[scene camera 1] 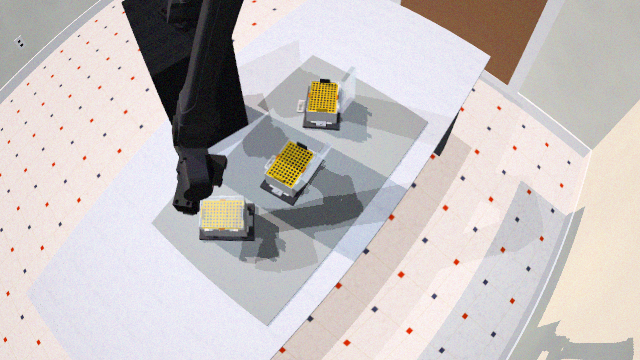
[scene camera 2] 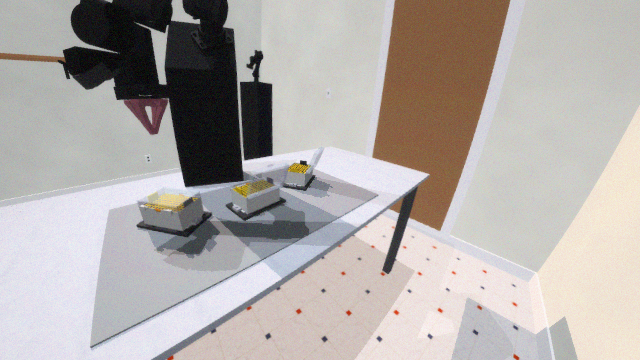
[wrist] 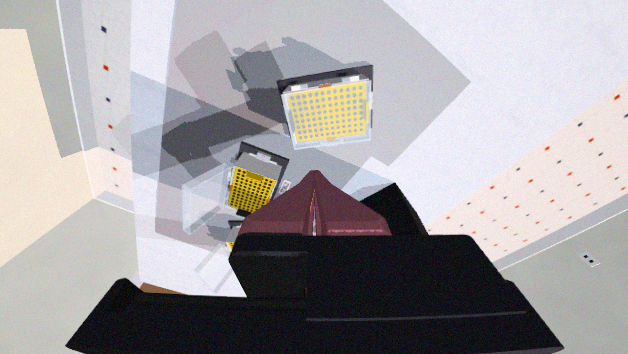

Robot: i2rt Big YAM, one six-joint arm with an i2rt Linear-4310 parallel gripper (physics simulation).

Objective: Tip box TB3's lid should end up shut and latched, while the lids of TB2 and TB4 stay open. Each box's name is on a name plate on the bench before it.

I see my gripper (scene camera 2: 154,134), a clear lid (wrist: 214,270), a clear lid (scene camera 1: 223,212) and a clear lid (scene camera 2: 261,181).
My gripper also shows in the wrist view (wrist: 314,177).
